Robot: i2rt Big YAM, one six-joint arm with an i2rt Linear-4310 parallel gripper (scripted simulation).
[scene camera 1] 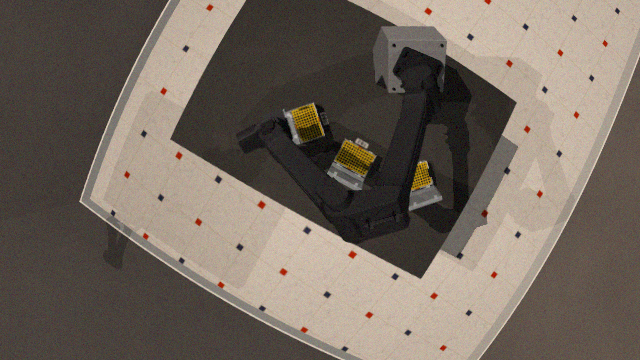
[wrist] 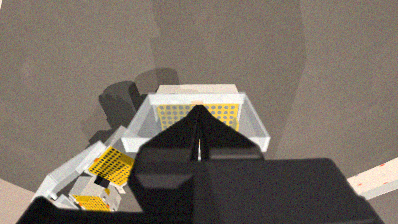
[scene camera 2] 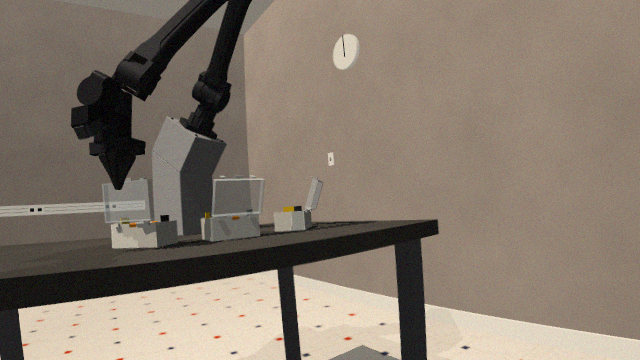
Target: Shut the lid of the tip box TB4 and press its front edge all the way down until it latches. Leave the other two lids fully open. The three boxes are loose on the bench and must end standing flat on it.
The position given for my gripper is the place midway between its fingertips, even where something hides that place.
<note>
I see my gripper [scene camera 2: 118, 189], a box [scene camera 2: 148, 234], a box [scene camera 2: 295, 220] and a box [scene camera 2: 234, 201].
My gripper also shows in the wrist view [wrist: 199, 111].
</note>
